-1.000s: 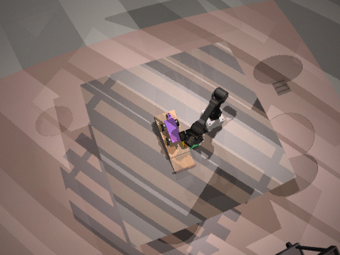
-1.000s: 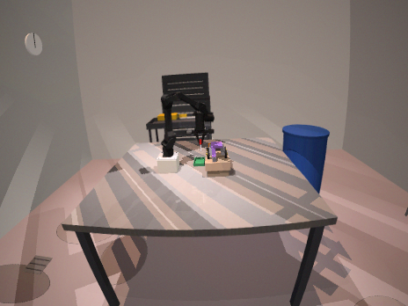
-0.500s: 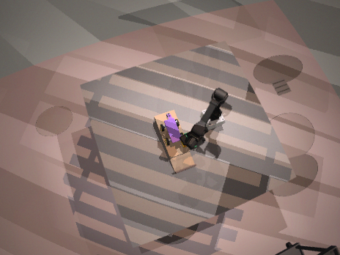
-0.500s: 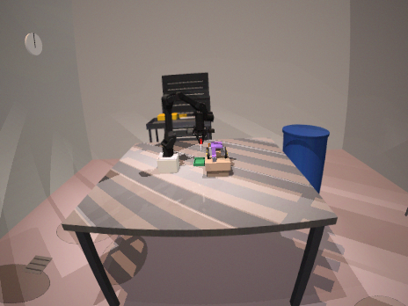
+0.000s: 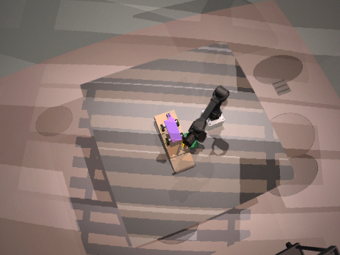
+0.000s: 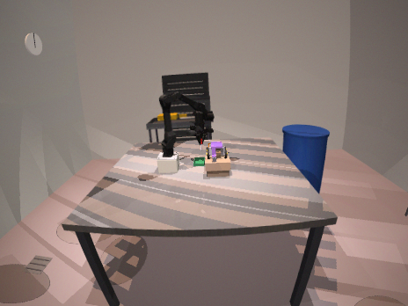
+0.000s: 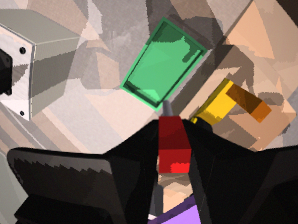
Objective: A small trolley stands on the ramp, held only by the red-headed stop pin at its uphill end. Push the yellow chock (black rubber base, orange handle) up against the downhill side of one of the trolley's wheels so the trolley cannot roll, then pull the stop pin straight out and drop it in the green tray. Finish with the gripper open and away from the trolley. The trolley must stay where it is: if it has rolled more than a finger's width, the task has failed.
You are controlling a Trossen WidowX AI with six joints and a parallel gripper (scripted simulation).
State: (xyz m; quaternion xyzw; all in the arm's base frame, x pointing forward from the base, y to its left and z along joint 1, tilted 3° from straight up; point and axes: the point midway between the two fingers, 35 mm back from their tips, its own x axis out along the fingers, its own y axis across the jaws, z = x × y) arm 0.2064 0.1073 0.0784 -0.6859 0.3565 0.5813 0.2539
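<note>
Now: the red-headed stop pin right at my gripper tip. Round my gripper tip: yellow chock (50 mm below, 50 mm ahead, 20 mm to the left); then purple trolley (110 mm ahead, 70 mm to the right, 20 mm below); then green tray (140 mm below, 20 mm behind).
</note>
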